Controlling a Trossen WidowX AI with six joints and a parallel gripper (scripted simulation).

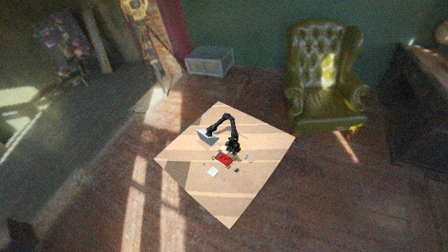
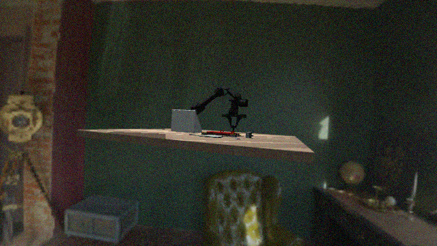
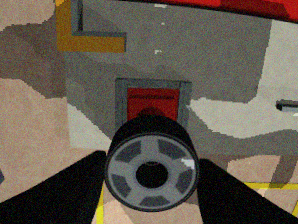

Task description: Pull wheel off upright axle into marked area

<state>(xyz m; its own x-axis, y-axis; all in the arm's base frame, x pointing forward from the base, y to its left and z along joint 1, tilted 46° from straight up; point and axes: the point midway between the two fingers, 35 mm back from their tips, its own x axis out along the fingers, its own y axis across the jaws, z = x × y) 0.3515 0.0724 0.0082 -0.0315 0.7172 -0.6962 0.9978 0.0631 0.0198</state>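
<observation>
Now: the grey spoked hub 30 mm below my gripper tip. The rest, counted from my gripper tip: wheel (right at my gripper tip); thin dark rod (260 mm to the left, 100 mm behind, 60 mm below); grey plate (100 mm to the right, 60 mm below, 50 mm behind).
</observation>
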